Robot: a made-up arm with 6 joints.
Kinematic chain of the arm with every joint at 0, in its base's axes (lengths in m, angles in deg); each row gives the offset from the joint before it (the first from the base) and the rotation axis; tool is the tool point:
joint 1: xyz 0 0 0.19 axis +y
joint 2: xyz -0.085 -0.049 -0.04 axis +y
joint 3: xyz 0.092 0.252 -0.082 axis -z
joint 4: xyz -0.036 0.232 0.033 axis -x
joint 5: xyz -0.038 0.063 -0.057 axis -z
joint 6: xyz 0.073 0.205 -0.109 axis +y
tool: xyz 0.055 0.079 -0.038
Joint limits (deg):
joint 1: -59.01..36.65
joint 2: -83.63..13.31
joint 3: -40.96..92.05
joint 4: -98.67..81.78
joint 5: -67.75..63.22
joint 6: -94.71..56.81
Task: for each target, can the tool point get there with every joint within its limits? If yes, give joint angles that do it. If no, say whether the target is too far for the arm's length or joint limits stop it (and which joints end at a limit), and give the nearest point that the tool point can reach.
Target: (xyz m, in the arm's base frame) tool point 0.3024 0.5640 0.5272
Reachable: yes | joints -45.83 -52.62 60.50 38.41 -44.78 -47.88
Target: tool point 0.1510 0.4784 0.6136
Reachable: yes | joints -26.46 -36.01 33.60 -68.26 43.37 -11.62
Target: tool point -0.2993 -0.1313 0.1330
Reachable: no: joint limits stop it (at a limit: joint 1, joint 2, joint 3, joint 4, joint 6) | nearest point -0.4038 -0.0206 0.2367 | short by 0.184 m
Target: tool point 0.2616 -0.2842 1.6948
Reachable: no: too far | nearest point 0.1156 0.1158 0.8549 | short by 0.942 m
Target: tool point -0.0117 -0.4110 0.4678
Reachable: no: joint limits stop it (at a limit: joint 1, joint 3, joint 5) | nearest point -0.0118 -0.0477 0.4838 | short by 0.364 m
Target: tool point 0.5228 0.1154 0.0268
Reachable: yes | joints 8.74 -10.11 77.66 -12.30 32.67 -44.86
